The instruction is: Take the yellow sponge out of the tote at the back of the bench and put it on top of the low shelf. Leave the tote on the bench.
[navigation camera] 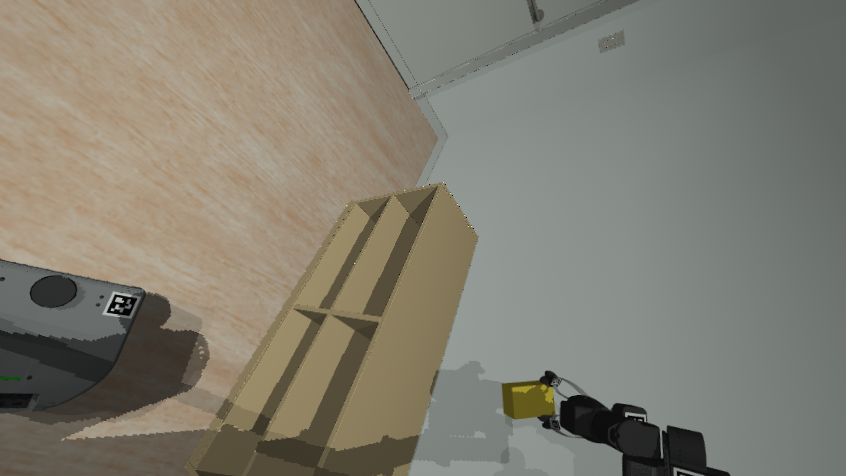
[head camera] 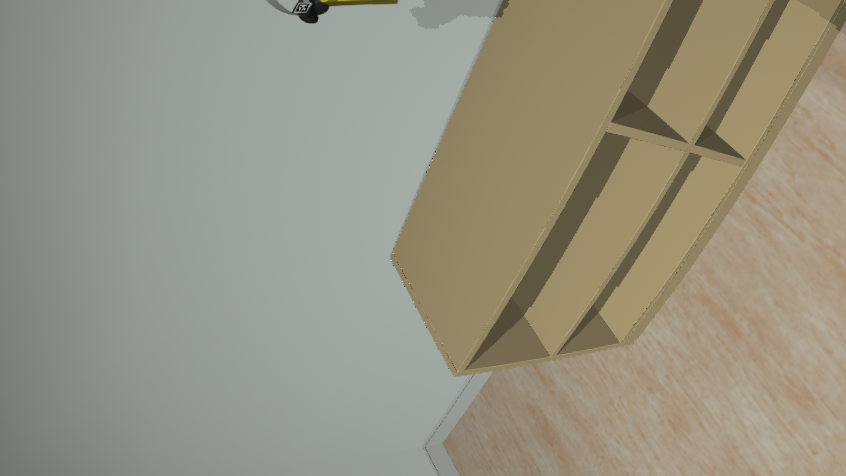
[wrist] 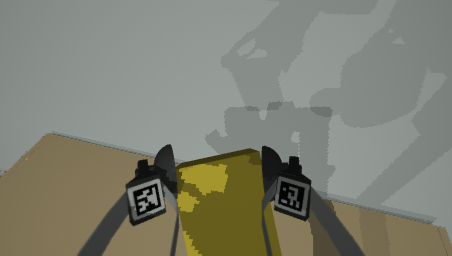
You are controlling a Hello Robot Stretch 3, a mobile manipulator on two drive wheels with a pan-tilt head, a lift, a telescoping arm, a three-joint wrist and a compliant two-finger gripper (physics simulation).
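Pixels of known places: gripper, fingertip midpoint: (navigation camera: 544, 396) (wrist: 218, 162); robot's base at its link origin: (navigation camera: 54, 289).
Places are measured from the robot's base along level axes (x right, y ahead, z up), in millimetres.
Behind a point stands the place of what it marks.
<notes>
The yellow sponge (head camera: 362, 1) {x 693, y 0, z 1020 mm} (navigation camera: 529, 400) {x 694, y -27, z 1038 mm} (wrist: 225, 215) {x 712, y -24, z 1053 mm} is held between the two fingertips of my gripper (navigation camera: 550, 400) {x 755, y -20, z 1052 mm} (wrist: 218, 162) {x 755, y -20, z 1052 mm}, which is shut on it. In the head camera, part of the sponge and one fingertip show at the top edge. The low shelf (head camera: 502, 177) {x 857, y 254, z 610 mm} (navigation camera: 417, 319) {x 814, y 121, z 610 mm} (wrist: 95, 190) {x 961, y 332, z 611 mm} is tan, with a broad flat top and open compartments in front. In the wrist view its top lies behind and below the sponge. In the navigation camera the sponge shows against the wall, apart from the shelf's back edge. The tote and the bench do not show.
A grey wall (head camera: 207, 236) {x 1185, y 523, z 1067 mm} (navigation camera: 680, 207) {x 1219, y 642, z 1383 mm} (wrist: 100, 60) {x 1103, y 236, z 935 mm} runs along the shelf's back, with arm shadows on it. The wooden floor (head camera: 709, 367) {x 573, y 599, z 1 mm} (navigation camera: 177, 148) {x 98, y 523, z 0 mm} lies in front of the shelf. My base (navigation camera: 70, 337) {x 64, y -94, z 160 mm} is at the left of the navigation camera, near the shelf's front.
</notes>
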